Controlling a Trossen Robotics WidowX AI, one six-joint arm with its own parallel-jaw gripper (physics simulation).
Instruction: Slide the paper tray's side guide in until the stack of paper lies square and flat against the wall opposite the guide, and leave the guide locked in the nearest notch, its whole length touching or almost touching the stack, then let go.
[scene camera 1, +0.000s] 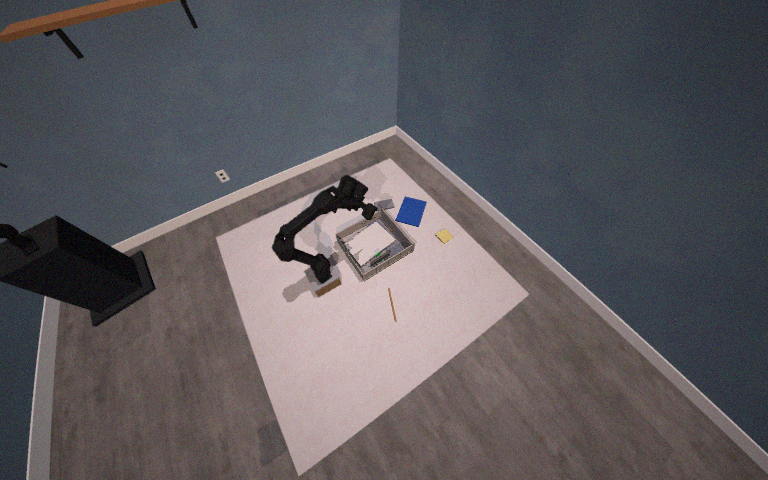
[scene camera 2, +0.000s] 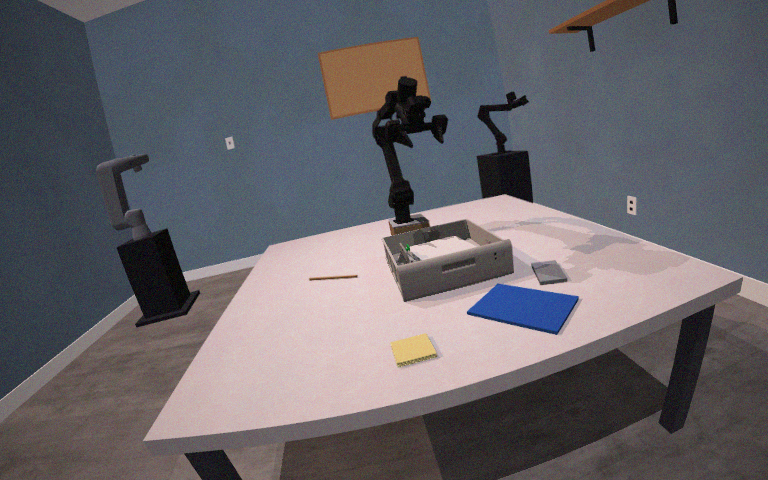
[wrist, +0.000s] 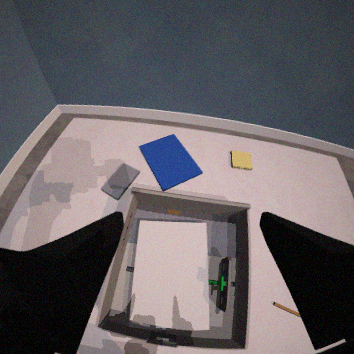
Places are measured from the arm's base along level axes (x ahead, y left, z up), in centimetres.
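Where they show: gripper, fingertip midpoint: (scene camera 1: 370, 203) (scene camera 2: 427, 144) (wrist: 192, 219); arm's base at its link origin: (scene camera 1: 323, 276) (scene camera 2: 403, 220).
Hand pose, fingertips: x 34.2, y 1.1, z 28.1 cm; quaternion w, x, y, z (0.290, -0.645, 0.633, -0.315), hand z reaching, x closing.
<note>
Things, the pixels of their centre, and the offset from my fingertips. "*": a spot on its surface instead.
- grey paper tray at the middle of its body: (wrist: 181, 264) (scene camera 2: 440, 252) (scene camera 1: 374, 242) dz -31.6, dx -0.7, dy -1.1 cm
- white paper stack at the middle of its body: (wrist: 170, 272) (scene camera 2: 446, 254) (scene camera 1: 369, 243) dz -33.4, dx -2.5, dy +1.3 cm
- dark side guide at the middle of its body: (wrist: 220, 282) (scene camera 2: 407, 257) (scene camera 1: 379, 257) dz -32.0, dx -5.1, dy -10.2 cm
- green part at a spot on its surface: (wrist: 223, 283) * dz -29.2, dx -5.1, dy -10.2 cm
- book at the middle of its body: (scene camera 2: 523, 305) (wrist: 168, 158) (scene camera 1: 411, 211) dz -36.0, dx +34.0, dy +3.1 cm
- grey flat block at the middle of its body: (scene camera 2: 548, 271) (wrist: 120, 179) (scene camera 1: 384, 205) dz -35.9, dx +24.4, dy +18.5 cm
- yellow pad at the middle of its body: (scene camera 2: 412, 349) (wrist: 241, 159) (scene camera 1: 444, 236) dz -35.9, dx +34.8, dy -23.7 cm
- brown stick at the middle of its body: (scene camera 2: 332, 277) (wrist: 299, 314) (scene camera 1: 392, 304) dz -36.0, dx -16.4, dy -33.1 cm
The grey paper tray (scene camera 1: 390, 266) (scene camera 2: 421, 279) (wrist: 242, 280) stands on the table near the arm's base. A white paper stack (scene camera 1: 370, 242) (scene camera 2: 447, 245) (wrist: 171, 265) lies inside it; in the wrist view a strip of tray floor shows between the stack and the left wall, opposite the guide. The dark side guide (wrist: 223, 296) with a green part (wrist: 223, 283) stands upright to the stack's right, with a gap between its plate and the stack. Whether it sits in a notch cannot be told. My gripper (scene camera 2: 424, 140) (wrist: 192, 219) is open and empty, high above the tray.
A blue folder or book (scene camera 1: 411, 211) (scene camera 2: 523, 307) (wrist: 171, 162) and a grey flat block (scene camera 2: 548, 272) (wrist: 120, 181) lie beyond the tray. A yellow pad (scene camera 1: 444, 236) (scene camera 2: 414, 349) (wrist: 241, 160) lies farther right in the wrist view. A brown stick (scene camera 1: 392, 305) (scene camera 2: 333, 277) (wrist: 286, 309) lies off the guide's side.
</note>
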